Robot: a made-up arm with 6 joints.
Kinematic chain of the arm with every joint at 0, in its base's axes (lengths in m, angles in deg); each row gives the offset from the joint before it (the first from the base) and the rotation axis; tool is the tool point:
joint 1: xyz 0 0 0.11 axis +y
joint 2: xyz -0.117 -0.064 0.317 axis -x
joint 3: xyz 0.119 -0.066 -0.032 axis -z
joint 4: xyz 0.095 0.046 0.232 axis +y
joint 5: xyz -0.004 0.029 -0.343 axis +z
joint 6: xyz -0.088 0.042 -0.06 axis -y
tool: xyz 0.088 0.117 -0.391
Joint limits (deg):
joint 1: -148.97..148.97
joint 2: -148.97..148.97
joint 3: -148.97..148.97
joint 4: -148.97..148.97
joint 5: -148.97..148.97
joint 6: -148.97..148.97
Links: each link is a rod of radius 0.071 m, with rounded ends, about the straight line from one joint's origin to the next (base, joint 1, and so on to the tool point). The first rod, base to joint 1, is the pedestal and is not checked.
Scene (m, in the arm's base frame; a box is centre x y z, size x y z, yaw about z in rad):
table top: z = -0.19
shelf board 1: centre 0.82 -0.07 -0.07 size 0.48 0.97 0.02 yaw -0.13
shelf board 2: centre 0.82 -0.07 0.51 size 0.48 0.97 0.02 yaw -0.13
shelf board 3: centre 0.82 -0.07 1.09 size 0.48 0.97 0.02 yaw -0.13
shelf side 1: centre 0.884 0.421 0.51 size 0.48 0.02 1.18 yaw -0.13
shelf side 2: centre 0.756 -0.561 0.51 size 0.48 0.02 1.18 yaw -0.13
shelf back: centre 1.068 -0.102 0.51 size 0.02 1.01 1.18 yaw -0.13
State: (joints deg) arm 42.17 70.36 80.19 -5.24 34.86 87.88
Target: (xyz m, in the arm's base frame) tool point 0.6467 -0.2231 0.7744
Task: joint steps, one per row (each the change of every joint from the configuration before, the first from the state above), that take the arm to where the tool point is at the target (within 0.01 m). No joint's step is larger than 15 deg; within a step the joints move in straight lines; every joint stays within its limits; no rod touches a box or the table.
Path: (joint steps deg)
1: -12.59 0.74 -8.98 12.82 -1.12 -1.64
2: -12.59 0.75 -8.98 12.82 -1.12 -1.64
3: -12.60 0.74 -8.98 12.81 -1.12 -1.64
4: -1.51 1.22 12.93 -13.25 -0.59 5.40
5: -1.51 1.22 12.92 -13.25 -0.58 5.39
6: -1.52 1.21 12.93 -13.26 -0.59 5.39
7: 13.64 1.57 2.58 -10.25 -4.57 -10.78
8: 13.64 1.56 2.57 -10.25 -4.58 -10.78

